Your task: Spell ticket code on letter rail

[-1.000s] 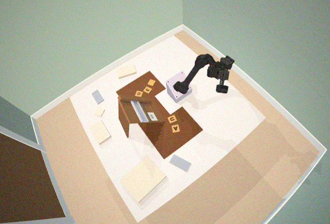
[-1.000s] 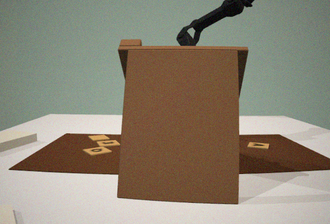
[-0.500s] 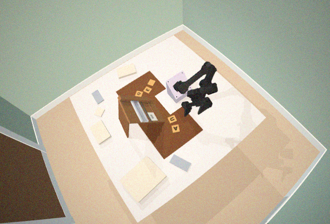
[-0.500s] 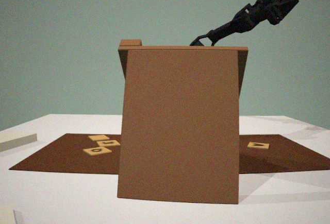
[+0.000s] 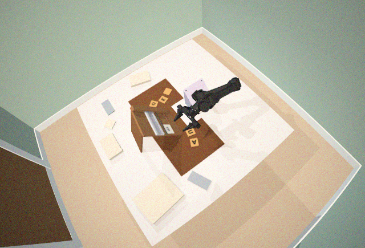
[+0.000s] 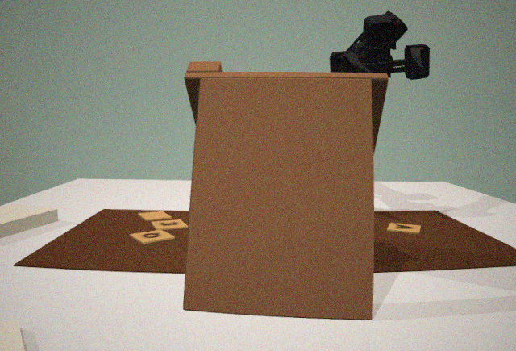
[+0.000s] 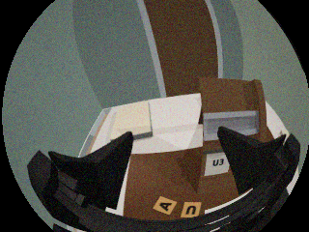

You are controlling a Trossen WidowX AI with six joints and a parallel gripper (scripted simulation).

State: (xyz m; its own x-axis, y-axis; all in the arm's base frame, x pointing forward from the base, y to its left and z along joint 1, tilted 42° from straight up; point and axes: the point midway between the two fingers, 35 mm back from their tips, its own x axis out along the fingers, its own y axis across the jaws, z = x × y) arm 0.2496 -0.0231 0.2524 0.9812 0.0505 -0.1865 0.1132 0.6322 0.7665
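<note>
My gripper tip is now 200 mm above the white ticket, 120 mm to the left of it and 10 mm short of it. The rest, counted from my gripper tip: brown mat (280 mm below, 180 mm to the right, 100 mm behind).
</note>
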